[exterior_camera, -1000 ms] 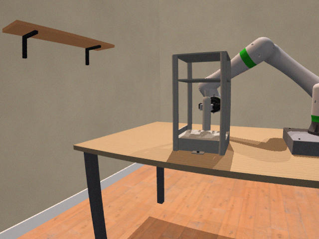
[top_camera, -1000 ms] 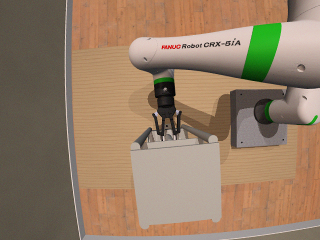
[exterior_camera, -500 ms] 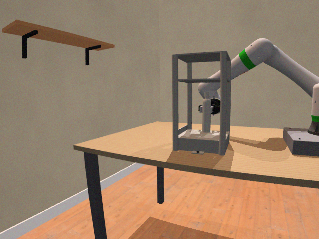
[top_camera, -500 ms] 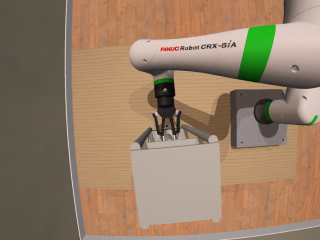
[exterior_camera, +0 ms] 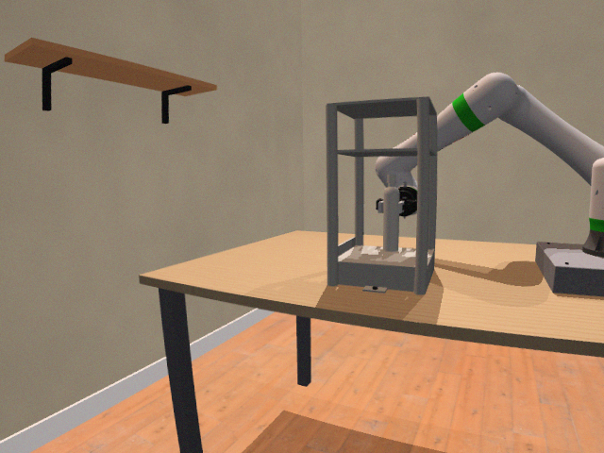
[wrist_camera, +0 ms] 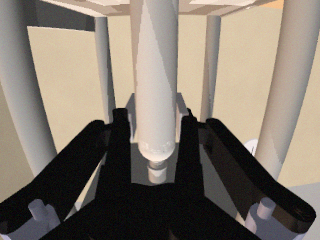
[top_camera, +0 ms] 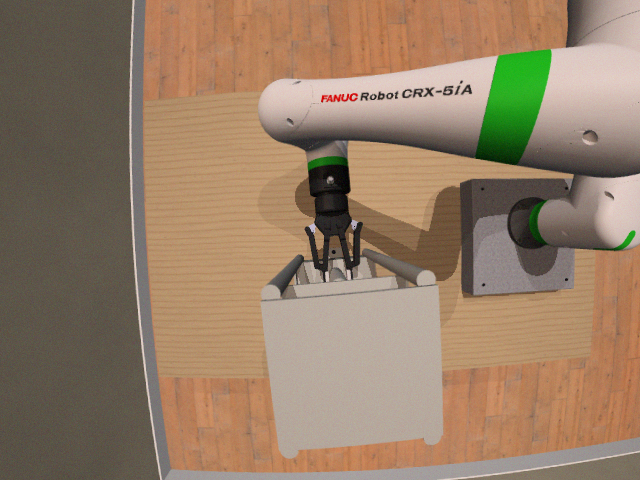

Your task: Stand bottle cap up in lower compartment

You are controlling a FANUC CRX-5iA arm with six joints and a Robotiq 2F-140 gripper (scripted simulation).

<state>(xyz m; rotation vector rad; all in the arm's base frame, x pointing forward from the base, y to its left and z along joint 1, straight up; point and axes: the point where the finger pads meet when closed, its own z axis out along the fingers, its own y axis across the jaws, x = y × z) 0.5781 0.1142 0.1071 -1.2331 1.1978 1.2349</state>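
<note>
The shelving unit is 6 cm to the left of my hand and 4 cm above it.
</note>
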